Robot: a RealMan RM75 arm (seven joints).
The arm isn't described. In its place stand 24 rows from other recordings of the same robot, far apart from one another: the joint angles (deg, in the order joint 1, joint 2, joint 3, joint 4, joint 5, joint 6, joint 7), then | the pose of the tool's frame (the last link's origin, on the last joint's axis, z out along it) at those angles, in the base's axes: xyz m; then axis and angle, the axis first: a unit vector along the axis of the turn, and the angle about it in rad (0 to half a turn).
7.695, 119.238, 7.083, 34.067, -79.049, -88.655, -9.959 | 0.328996 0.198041 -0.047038 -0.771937 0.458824 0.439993 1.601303
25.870, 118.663, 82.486, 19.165, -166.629, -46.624, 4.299 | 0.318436 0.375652 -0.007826 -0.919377 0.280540 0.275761 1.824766
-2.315, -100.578, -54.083, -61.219, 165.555, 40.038, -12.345 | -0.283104 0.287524 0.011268 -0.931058 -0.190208 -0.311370 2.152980
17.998, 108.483, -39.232, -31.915, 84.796, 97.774, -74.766 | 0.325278 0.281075 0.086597 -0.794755 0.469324 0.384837 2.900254
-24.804, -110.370, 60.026, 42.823, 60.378, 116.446, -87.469 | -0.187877 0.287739 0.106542 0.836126 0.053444 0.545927 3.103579
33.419, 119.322, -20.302, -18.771, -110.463, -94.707, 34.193 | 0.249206 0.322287 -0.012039 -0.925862 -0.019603 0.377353 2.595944
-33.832, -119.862, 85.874, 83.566, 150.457, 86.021, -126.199 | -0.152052 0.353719 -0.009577 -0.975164 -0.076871 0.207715 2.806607
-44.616, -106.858, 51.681, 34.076, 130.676, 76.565, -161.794 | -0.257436 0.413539 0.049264 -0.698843 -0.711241 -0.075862 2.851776
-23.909, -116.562, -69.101, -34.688, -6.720, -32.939, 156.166 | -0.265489 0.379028 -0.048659 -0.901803 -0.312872 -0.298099 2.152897
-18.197, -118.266, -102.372, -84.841, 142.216, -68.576, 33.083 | -0.228074 0.352612 0.035016 -0.918264 -0.394702 0.031637 2.496200
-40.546, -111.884, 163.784, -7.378, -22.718, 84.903, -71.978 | -0.271567 0.340018 -0.020667 -0.891281 -0.328255 -0.312837 2.903587
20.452, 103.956, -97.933, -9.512, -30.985, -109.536, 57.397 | 0.294798 0.249212 0.058793 -0.841089 0.185137 0.508226 2.858715
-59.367, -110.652, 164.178, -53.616, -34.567, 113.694, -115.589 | -0.172159 0.400918 0.158915 -0.853708 -0.360641 -0.375660 2.893356
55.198, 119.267, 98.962, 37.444, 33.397, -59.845, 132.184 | 0.174462 0.423954 -0.072085 -0.958941 0.210545 -0.190007 2.753350
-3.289, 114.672, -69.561, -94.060, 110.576, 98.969, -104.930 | 0.162207 0.209527 0.104849 -0.923307 -0.152754 0.352380 2.812460
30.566, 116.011, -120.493, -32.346, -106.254, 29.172, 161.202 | 0.290408 0.407599 -0.028849 -0.834707 0.482899 0.264710 1.859528
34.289, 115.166, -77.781, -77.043, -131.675, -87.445, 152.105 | 0.157485 0.359031 0.012609 -0.922151 0.383139 -0.053320 2.877679
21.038, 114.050, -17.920, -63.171, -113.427, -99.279, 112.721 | 0.308715 0.298215 0.167293 -0.850567 0.419594 0.316981 2.550395
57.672, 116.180, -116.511, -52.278, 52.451, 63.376, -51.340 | 0.104476 0.362943 -0.123649 -0.972118 -0.050452 -0.229000 3.025460
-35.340, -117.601, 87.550, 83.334, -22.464, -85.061, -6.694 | -0.161423 0.369031 0.008171 -0.829738 -0.541599 0.134928 2.496301
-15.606, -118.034, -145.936, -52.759, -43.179, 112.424, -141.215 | -0.334227 0.209332 0.042039 0.680905 0.725994 0.096442 3.045049
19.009, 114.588, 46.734, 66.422, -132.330, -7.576, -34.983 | 0.165770 0.320216 -0.115236 -0.980755 0.104132 0.165154 2.348081
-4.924, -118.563, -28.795, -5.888, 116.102, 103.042, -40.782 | -0.355885 0.179956 0.028730 -0.670088 -0.358353 -0.650050 1.988899
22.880, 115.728, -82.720, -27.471, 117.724, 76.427, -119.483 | 0.254784 0.307851 -0.042778 -0.920611 0.183108 0.344887 2.797952
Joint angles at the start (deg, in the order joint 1, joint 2, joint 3, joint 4, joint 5, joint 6, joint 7):
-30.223 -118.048 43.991 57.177 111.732 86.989 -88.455
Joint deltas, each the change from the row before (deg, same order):
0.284 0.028 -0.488 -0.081 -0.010 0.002 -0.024
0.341 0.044 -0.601 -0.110 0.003 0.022 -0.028
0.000 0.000 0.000 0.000 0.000 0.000 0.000
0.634 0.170 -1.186 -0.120 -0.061 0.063 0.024
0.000 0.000 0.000 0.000 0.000 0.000 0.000
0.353 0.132 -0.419 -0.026 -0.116 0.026 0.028
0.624 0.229 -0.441 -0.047 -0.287 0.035 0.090
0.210 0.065 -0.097 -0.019 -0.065 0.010 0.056
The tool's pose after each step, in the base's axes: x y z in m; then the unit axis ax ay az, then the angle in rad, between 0 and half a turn. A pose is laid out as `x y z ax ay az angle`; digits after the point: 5 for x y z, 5 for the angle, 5 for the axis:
-0.22721 0.36481 0.06099 -0.96505 -0.15277 -0.21292 2.71375
-0.23069 0.36367 0.06279 -0.96369 -0.15867 -0.21475 2.70548
-0.23069 0.36367 0.06279 -0.96369 -0.15867 -0.21475 2.70548
-0.23716 0.36165 0.06727 -0.96130 -0.16828 -0.21815 2.68723
-0.23716 0.36165 0.06727 -0.96130 -0.16828 -0.21815 2.68723
-0.24021 0.36052 0.06949 -0.96034 -0.17214 -0.21937 2.67902
-0.24491 0.35841 0.07257 -0.95902 -0.17746 -0.22089 2.66795
-0.24644 0.35763 0.07332 -0.95873 -0.17895 -0.22094 2.66505

